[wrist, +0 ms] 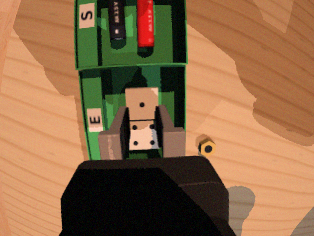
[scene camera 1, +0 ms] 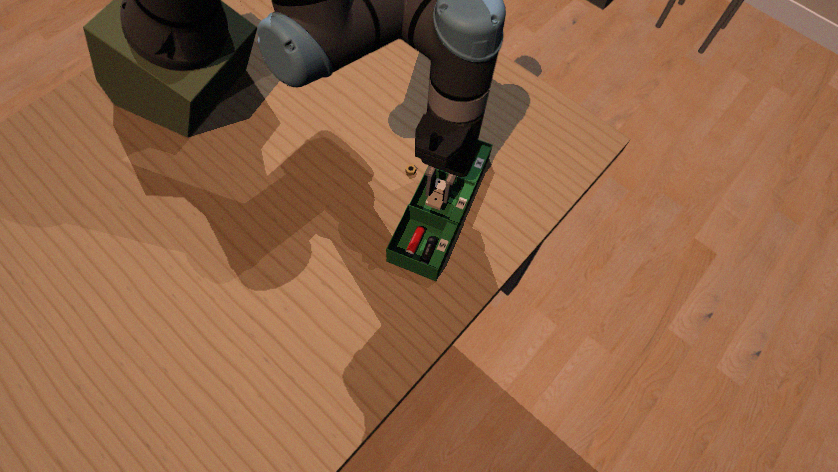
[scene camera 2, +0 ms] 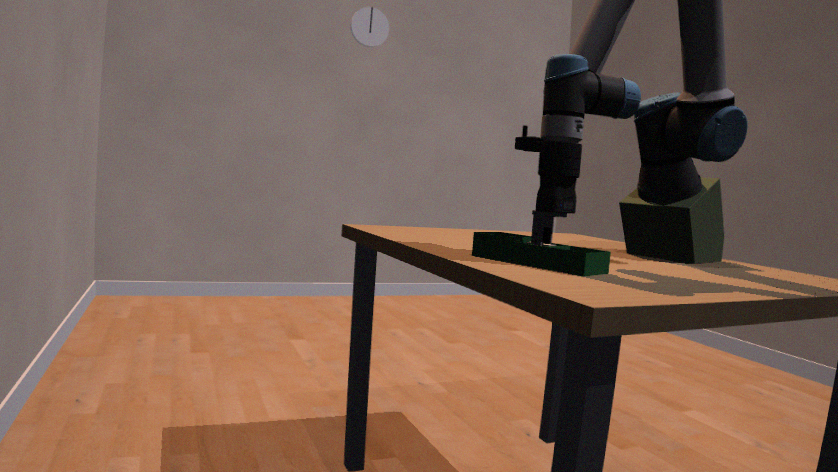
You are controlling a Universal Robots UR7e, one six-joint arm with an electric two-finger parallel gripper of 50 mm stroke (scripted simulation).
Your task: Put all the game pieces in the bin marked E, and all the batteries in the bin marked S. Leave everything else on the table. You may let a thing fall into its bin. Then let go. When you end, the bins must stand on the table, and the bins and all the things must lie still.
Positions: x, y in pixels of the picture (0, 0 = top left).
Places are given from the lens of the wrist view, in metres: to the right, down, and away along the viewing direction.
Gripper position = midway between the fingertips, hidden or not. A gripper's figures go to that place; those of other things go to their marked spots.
my gripper point(wrist: 142, 118): -0.01, 0.00, 0.17
green three-compartment bin point(wrist: 166, 62): 0.01, -0.05, 0.18
domino point(wrist: 142, 102): -0.01, -0.01, 0.16
